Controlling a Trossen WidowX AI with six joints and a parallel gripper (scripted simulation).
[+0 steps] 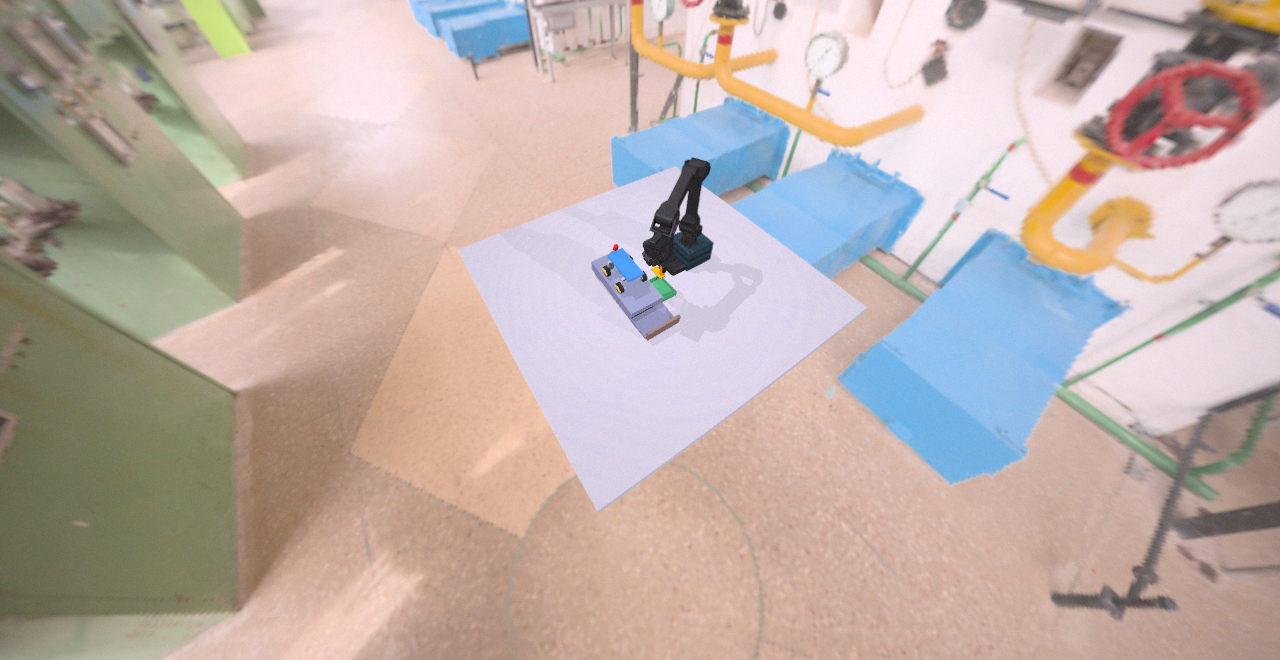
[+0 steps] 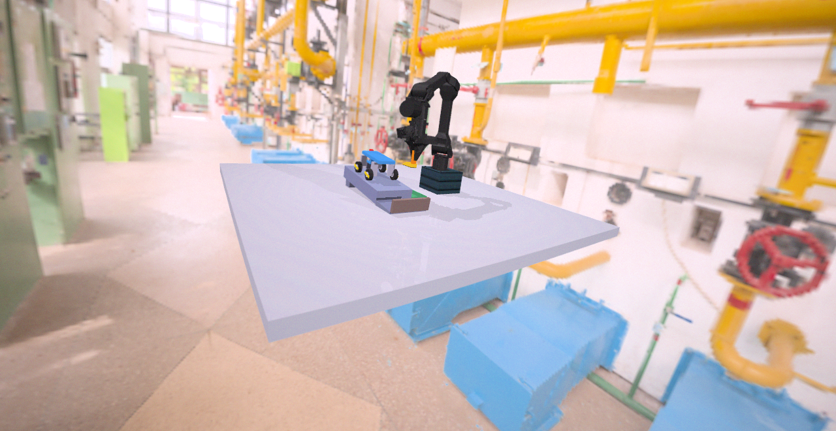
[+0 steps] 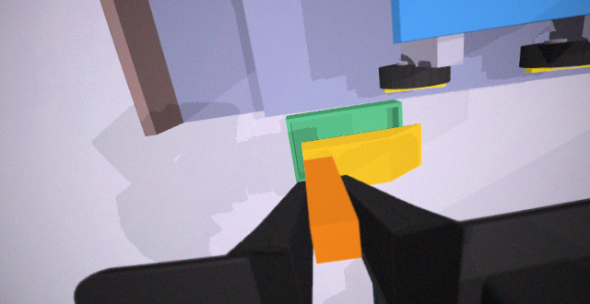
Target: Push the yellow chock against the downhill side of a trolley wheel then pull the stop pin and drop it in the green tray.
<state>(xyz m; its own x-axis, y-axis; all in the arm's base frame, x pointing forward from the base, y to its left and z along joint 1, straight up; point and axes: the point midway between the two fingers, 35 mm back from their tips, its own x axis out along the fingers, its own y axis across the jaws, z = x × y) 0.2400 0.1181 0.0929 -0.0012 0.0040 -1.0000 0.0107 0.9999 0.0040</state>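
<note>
Right now my gripper tip is 23 cm to the left of the red-headed stop pin, 7 cm short of it and 3 cm above it. The rest, counted from my gripper tip: blue-decked trolley: 12 cm to the right, 9 cm ahead, 5 cm below; green tray: 17 cm below, 4 cm to the right, 3 cm behind; yellow chock: 2 cm to the right, 1 cm below.
</note>
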